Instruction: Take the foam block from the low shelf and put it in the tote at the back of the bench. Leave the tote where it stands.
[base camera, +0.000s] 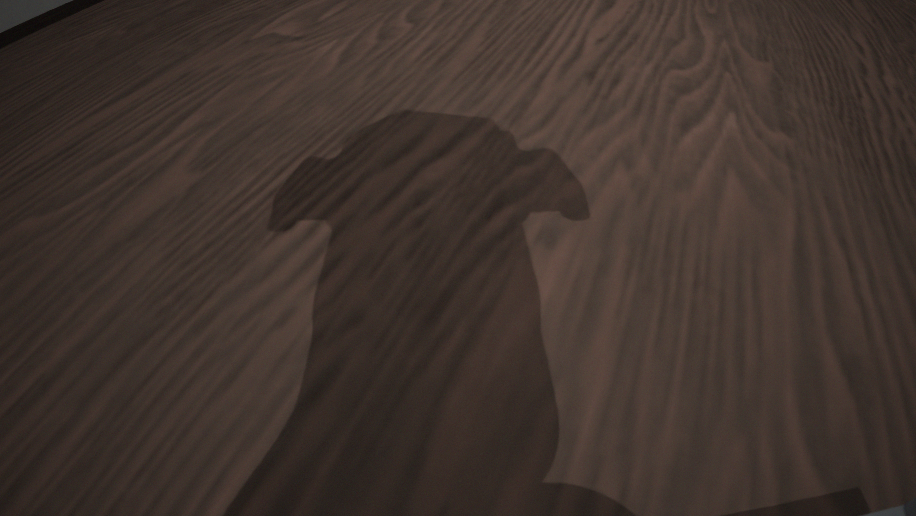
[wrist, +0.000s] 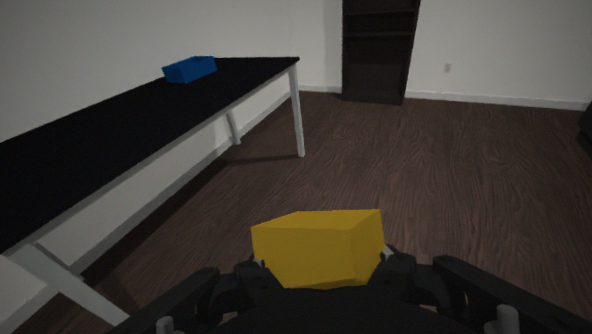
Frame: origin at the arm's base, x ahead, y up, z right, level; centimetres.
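Seen in the pictures: gripper, fingertip midpoint: (wrist: 321, 254).
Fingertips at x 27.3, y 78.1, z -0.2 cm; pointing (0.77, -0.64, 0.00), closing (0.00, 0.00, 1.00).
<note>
Offsets run from my fingertips to a thing's top centre. "pt": to the spot under its first point. Level surfaces: height alone.
The yellow foam block @(dx -3.1, dy +6.5, dz +0.1 cm) (wrist: 305, 252) is held between the two fingers of my gripper (wrist: 321, 254), at the bottom middle of the wrist view. The gripper is shut on it, one fingertip against each side. The blue tote @(dx +163.4, dy -16.4, dz -81.3 cm) (wrist: 187, 71) stands upright on the black bench top @(dy -26.4 cm) (wrist: 150, 115), near the wall at the upper left of the wrist view, well apart from the block. Its inside is mostly hidden by its walls. The block, the tote and the gripper do not show in the base camera view, where a dark shadow of the arm lies on the wood floor @(dy -117.8 cm) (base camera: 673, 288).
The bench has pale legs @(pt dx +178.8, dy -72.7, dz -9.6 cm) (wrist: 297, 115) and runs along the left of the wrist view. A tall dark shelf unit (wrist: 373, 99) stands against the back wall (wrist: 500, 40). The edge of a dark object (wrist: 586, 130) shows at the far right.
</note>
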